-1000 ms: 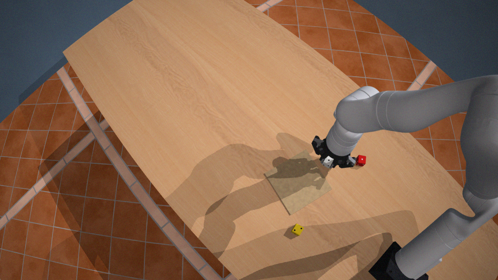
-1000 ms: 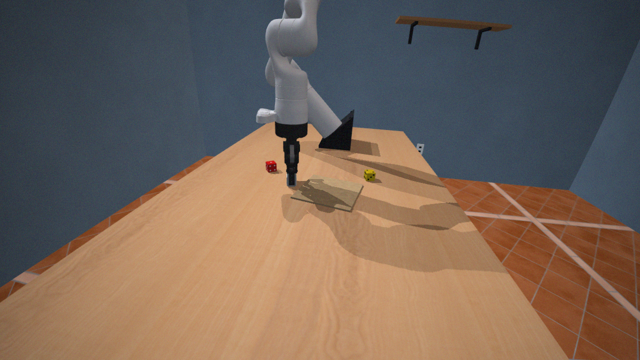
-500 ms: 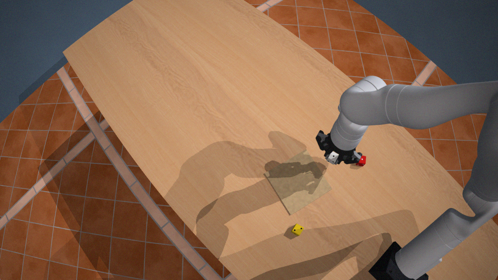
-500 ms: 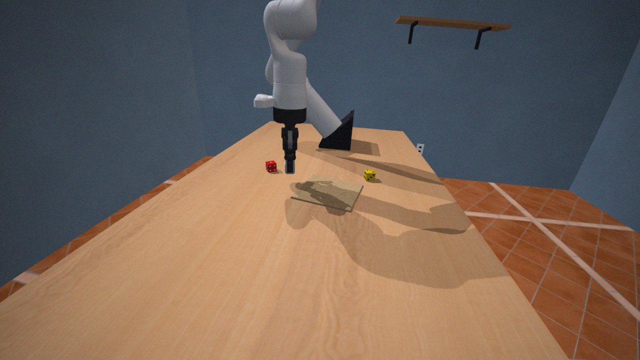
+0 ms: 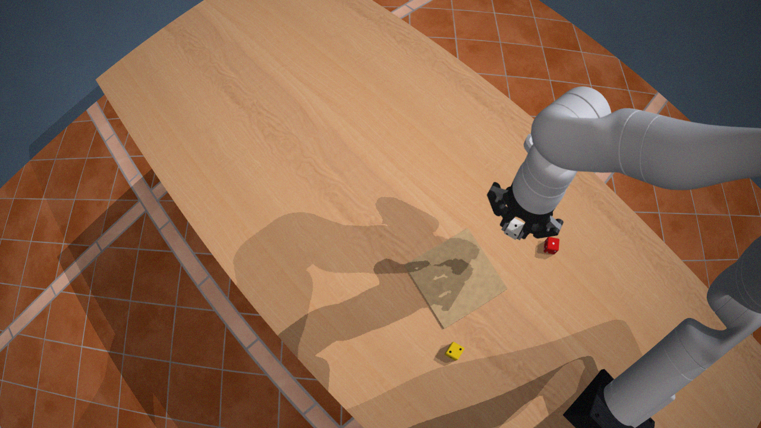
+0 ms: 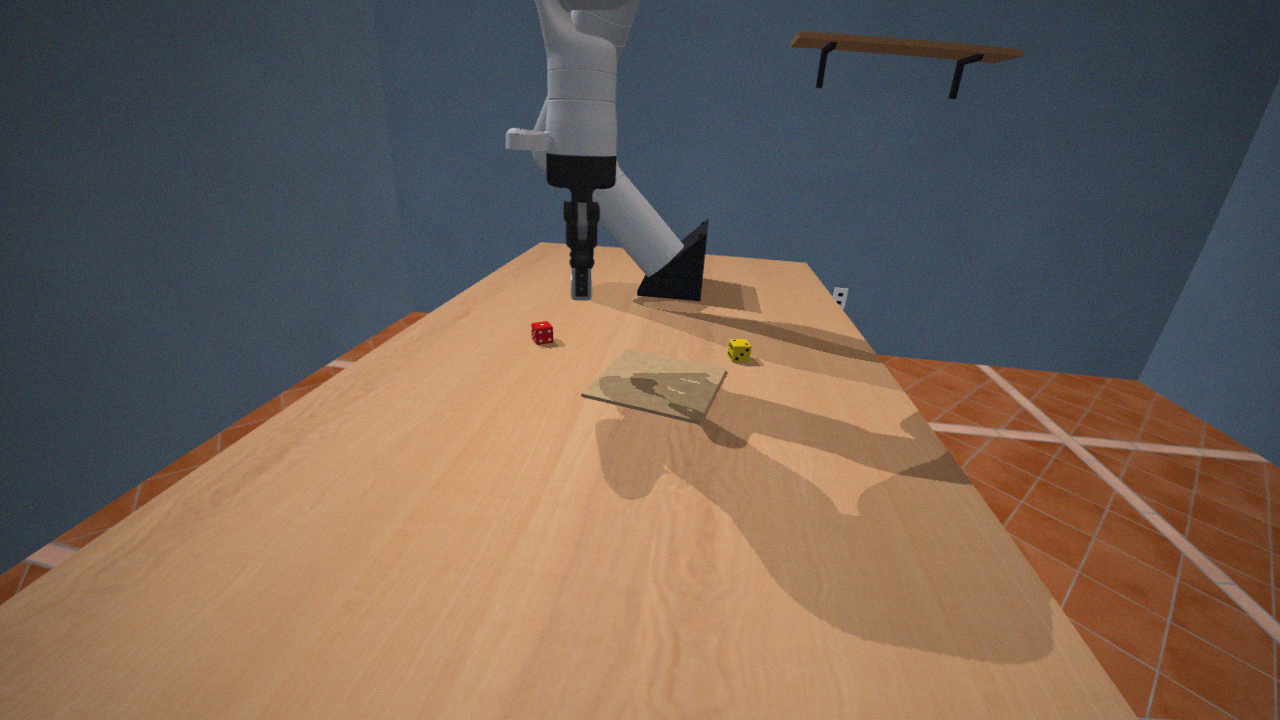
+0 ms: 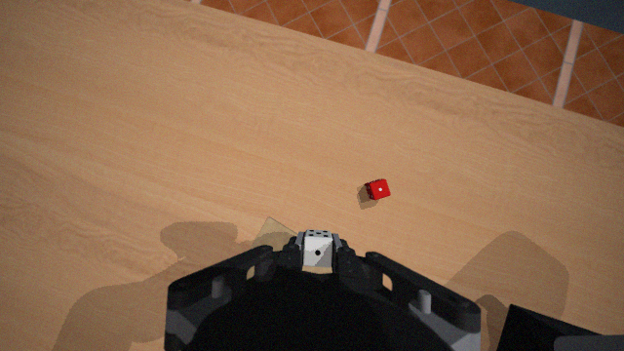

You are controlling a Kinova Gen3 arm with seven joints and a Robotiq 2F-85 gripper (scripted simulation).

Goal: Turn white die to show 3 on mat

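The tan mat lies 4 cm ahead of my hand, 10 cm to the left of it and 11 cm below it. The rest, counted from my hand: white die (1 cm below); then yellow die (4 cm behind, 21 cm to the left, 10 cm below); then red die (8 cm behind, 6 cm to the right, 10 cm below).
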